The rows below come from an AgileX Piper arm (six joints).
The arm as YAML. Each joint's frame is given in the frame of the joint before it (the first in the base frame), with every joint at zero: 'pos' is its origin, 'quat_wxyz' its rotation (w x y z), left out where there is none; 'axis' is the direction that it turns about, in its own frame. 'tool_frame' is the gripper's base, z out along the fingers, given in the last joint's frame.
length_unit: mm
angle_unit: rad
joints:
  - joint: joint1
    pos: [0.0, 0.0, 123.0]
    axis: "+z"
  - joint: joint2
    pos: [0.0, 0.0, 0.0]
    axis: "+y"
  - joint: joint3
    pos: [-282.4, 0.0, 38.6]
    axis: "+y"
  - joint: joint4
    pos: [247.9, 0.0, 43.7]
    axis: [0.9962, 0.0, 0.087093]
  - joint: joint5
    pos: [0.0, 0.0, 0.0]
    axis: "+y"
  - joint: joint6
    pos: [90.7, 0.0, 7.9]
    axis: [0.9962, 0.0, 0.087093]
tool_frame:
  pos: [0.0, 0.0, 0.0]
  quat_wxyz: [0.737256, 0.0, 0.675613, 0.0]
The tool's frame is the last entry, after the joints.
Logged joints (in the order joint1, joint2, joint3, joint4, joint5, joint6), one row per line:
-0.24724 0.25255 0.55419 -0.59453 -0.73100 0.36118
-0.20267 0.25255 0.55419 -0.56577 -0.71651 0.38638
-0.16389 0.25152 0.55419 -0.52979 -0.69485 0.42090
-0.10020 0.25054 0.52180 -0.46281 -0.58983 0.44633
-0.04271 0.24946 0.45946 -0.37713 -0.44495 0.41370
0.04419 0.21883 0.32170 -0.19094 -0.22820 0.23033
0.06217 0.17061 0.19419 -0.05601 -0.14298 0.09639
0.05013 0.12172 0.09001 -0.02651 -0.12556 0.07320
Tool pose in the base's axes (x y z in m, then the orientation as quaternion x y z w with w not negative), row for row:
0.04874 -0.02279 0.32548 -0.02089 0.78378 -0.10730 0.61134
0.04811 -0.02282 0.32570 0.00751 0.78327 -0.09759 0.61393
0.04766 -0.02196 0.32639 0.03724 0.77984 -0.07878 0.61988
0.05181 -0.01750 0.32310 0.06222 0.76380 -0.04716 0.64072
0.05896 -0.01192 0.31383 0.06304 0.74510 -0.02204 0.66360
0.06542 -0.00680 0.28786 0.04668 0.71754 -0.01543 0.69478
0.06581 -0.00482 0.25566 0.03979 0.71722 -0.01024 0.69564
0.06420 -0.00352 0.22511 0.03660 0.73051 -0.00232 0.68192
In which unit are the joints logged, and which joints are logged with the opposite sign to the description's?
The joints are logged in radians. Opposite sign: joint1, joint3, joint5.
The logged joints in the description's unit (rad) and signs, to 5 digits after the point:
0.24724 0.25255 -0.55419 -0.59453 0.73100 0.36118
0.20267 0.25255 -0.55419 -0.56577 0.71651 0.38638
0.16389 0.25152 -0.55419 -0.52979 0.69485 0.42090
0.10020 0.25054 -0.52180 -0.46281 0.58983 0.44633
0.04271 0.24946 -0.45946 -0.37713 0.44495 0.41370
-0.04419 0.21883 -0.32170 -0.19094 0.22820 0.23033
-0.06217 0.17061 -0.19419 -0.05601 0.14298 0.09639
-0.05013 0.12172 -0.09001 -0.02651 0.12556 0.07320

